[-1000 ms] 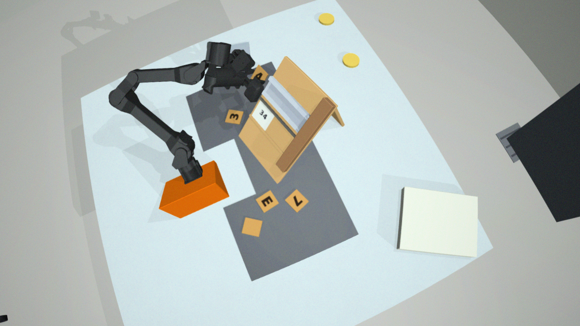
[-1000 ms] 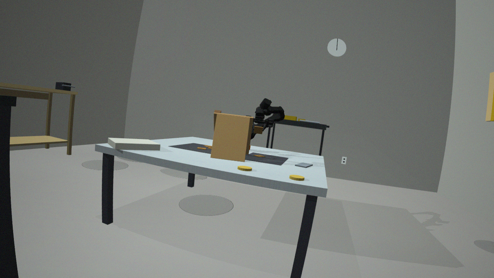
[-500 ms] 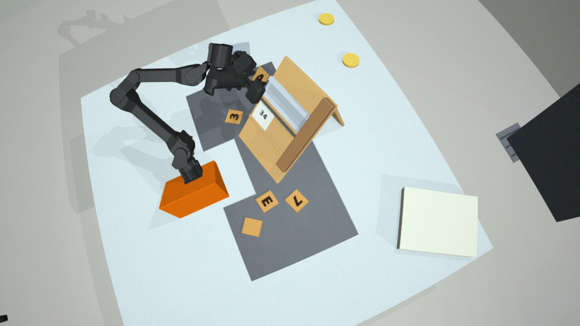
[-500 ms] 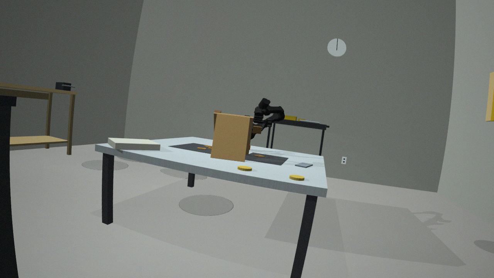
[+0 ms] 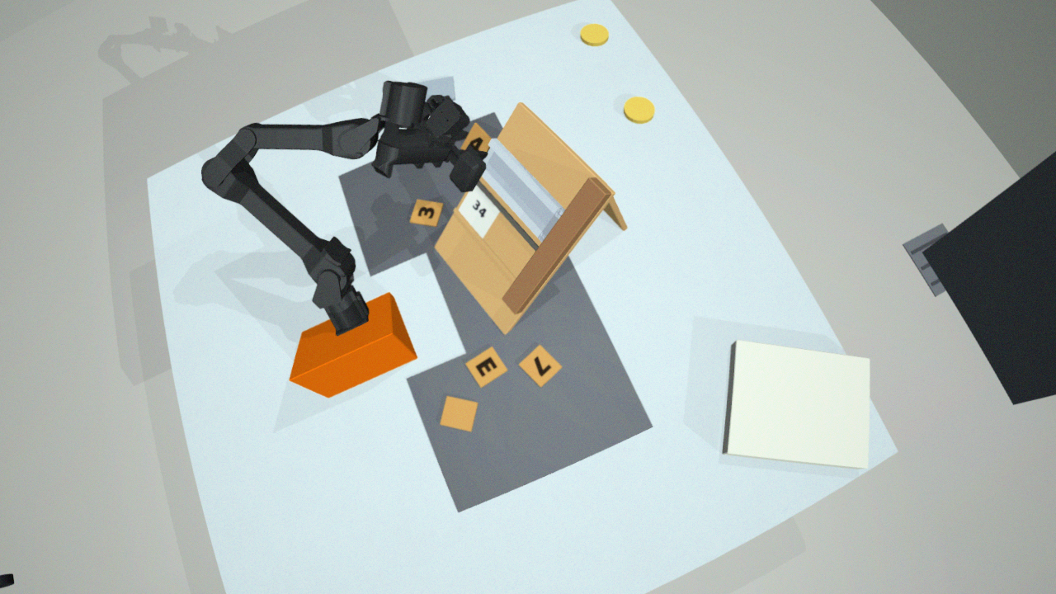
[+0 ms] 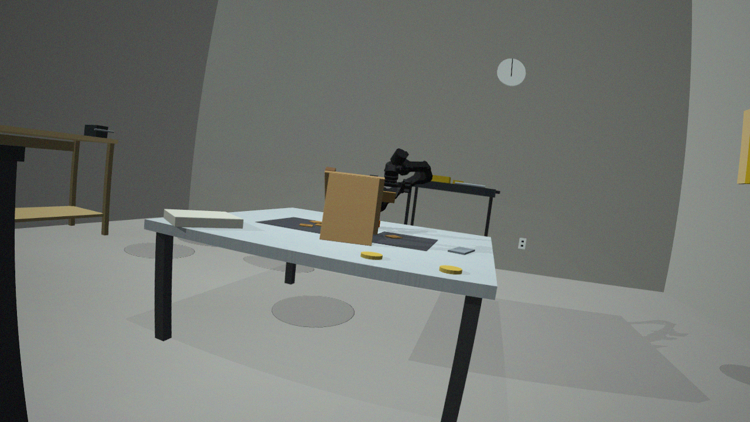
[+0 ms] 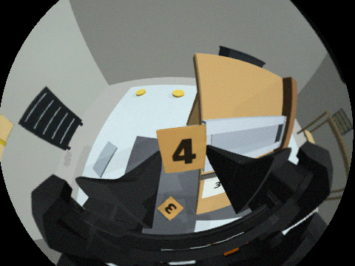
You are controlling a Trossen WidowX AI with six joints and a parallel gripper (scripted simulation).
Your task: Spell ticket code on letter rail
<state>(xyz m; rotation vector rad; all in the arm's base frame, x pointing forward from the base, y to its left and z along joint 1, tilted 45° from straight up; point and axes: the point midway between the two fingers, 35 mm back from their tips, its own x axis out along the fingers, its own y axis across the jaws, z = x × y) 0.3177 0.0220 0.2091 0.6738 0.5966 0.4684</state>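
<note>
Right now the white ticket is 8 cm to the right of my gripper tip, 7 cm below it and 4 cm behind it. From my gripper tip the other things lie so: tile marked 4: right at my gripper tip; grey plate: 33 cm to the left, 18 cm below, 2 cm behind; tile marked 3: 18 cm below, 14 cm behind, 2 cm to the left.
</note>
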